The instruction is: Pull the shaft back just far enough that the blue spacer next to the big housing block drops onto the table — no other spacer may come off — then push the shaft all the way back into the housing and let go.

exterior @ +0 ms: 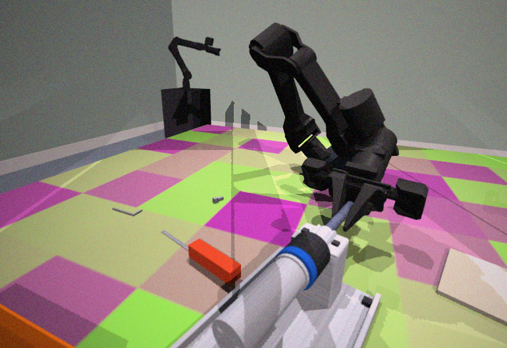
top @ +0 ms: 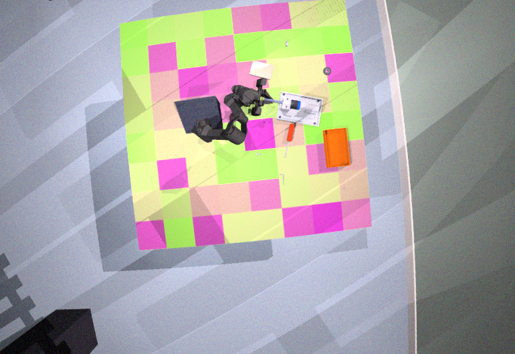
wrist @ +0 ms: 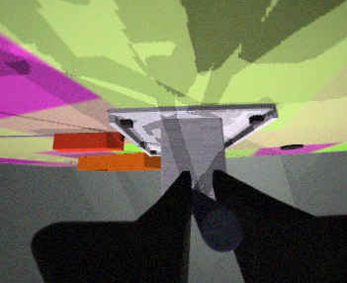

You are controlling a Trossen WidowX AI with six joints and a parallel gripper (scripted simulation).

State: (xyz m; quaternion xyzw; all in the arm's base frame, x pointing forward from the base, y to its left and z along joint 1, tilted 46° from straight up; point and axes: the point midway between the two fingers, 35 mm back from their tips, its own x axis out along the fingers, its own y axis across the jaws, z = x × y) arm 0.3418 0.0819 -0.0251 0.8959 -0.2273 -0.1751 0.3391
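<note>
My gripper tip is now 50 mm short of the grey-blue shaft, 20 mm below it and 10 mm to the left of it. Also, from my gripper tip: small bolt: 260 mm to the right, 110 mm behind, 60 mm below; beige card: 190 mm to the left, 60 mm below, 30 mm behind; blue spacer: 120 mm ahead, 40 mm to the right, 20 mm above.
</note>
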